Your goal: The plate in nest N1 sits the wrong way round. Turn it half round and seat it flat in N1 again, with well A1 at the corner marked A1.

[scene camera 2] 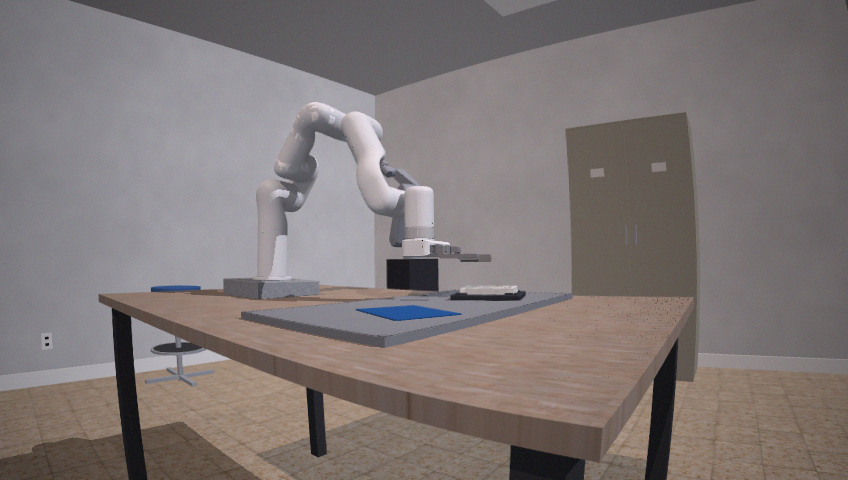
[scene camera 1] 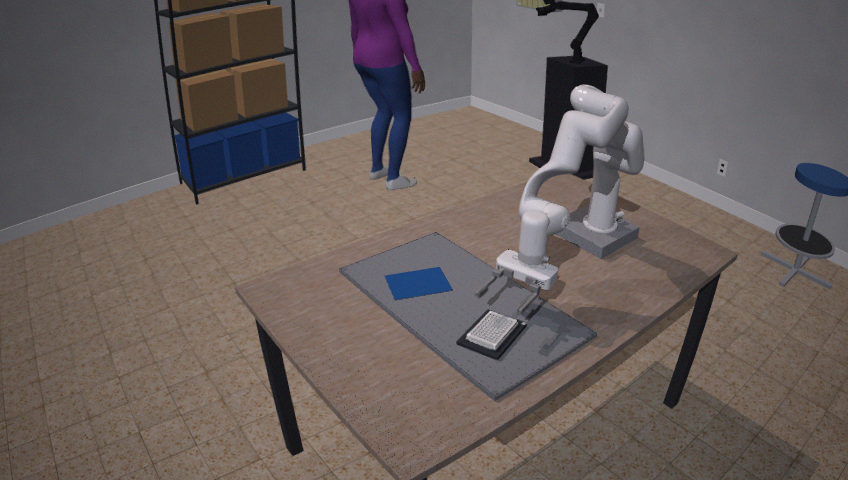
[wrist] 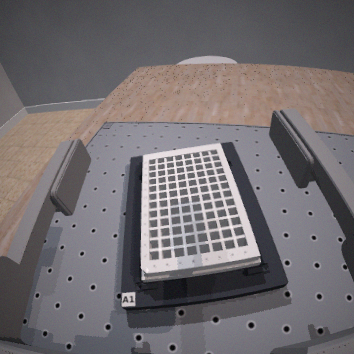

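The white well plate (scene camera 1: 492,330) (scene camera 2: 487,289) (wrist: 194,205) lies in the black nest (scene camera 1: 498,355) (scene camera 2: 457,296) (wrist: 205,296), roughly in line with it. It looks about level; I cannot tell if it is fully seated. The nest's A1 label (wrist: 128,299) shows at its near left corner in the wrist view. The plate's own marks are too small to read, so its A1 well cannot be made out. My gripper (scene camera 1: 501,303) (scene camera 2: 484,258) (wrist: 184,162) is open and empty. It hangs above the plate's level, set back towards the arm, its fingers wide apart and clear of the plate.
The nest stands on a grey perforated board (scene camera 1: 428,315) (scene camera 2: 285,320) (wrist: 100,210) on the wooden table (scene camera 1: 357,356) (scene camera 2: 505,368). A flat blue rectangle (scene camera 1: 418,283) (scene camera 2: 408,312) lies on the board. A person (scene camera 1: 383,89) stands on the floor beyond the table.
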